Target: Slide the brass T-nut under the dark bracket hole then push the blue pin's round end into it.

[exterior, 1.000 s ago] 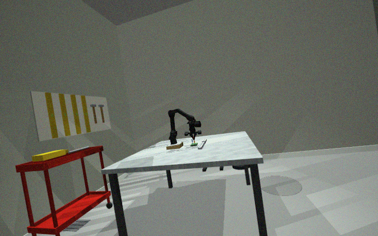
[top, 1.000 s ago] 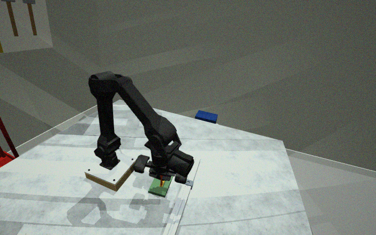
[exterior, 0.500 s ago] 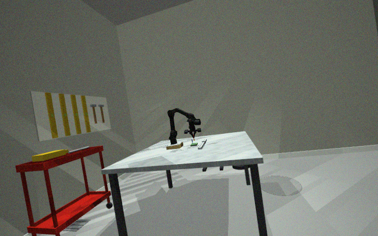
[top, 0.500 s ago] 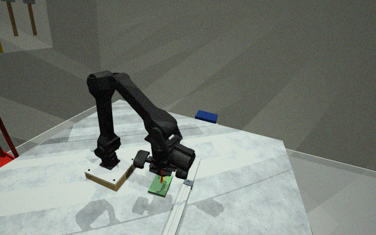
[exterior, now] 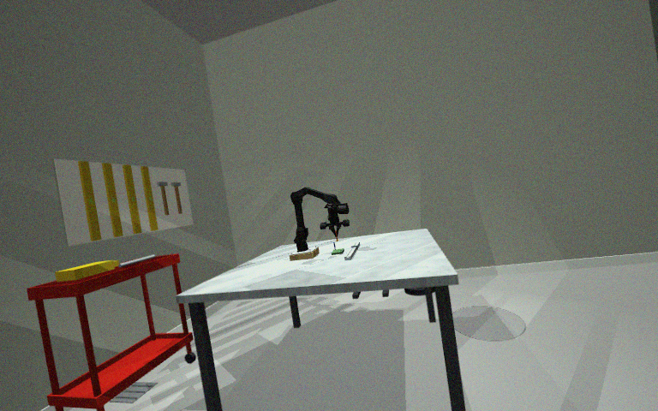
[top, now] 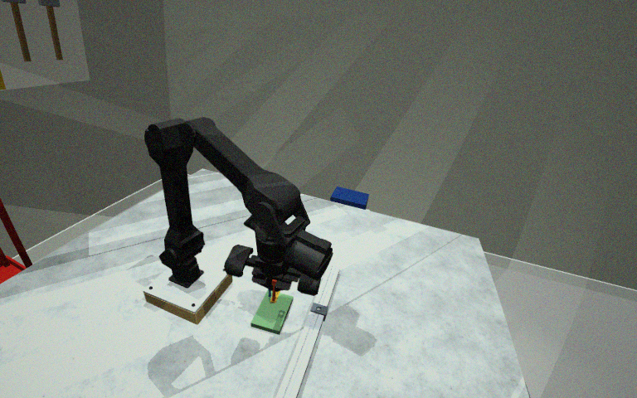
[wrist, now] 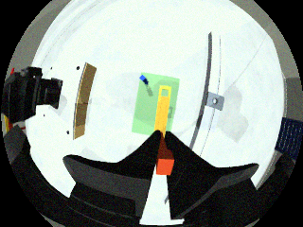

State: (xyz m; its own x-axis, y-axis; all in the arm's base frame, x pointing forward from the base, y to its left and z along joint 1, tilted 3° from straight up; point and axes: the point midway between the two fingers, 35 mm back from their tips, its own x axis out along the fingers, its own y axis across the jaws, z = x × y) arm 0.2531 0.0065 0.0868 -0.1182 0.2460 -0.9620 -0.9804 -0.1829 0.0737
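My gripper tip is now 4 cm past the blue pin, 5 cm to the right of it and 8 cm above it. Also, from my gripper tip: aluminum rail: 9 cm ahead, 4 cm to the left, 9 cm below; then green tray: 3 cm behind, 4 cm to the left, 10 cm below; then brass T-nut: 2 cm to the left.
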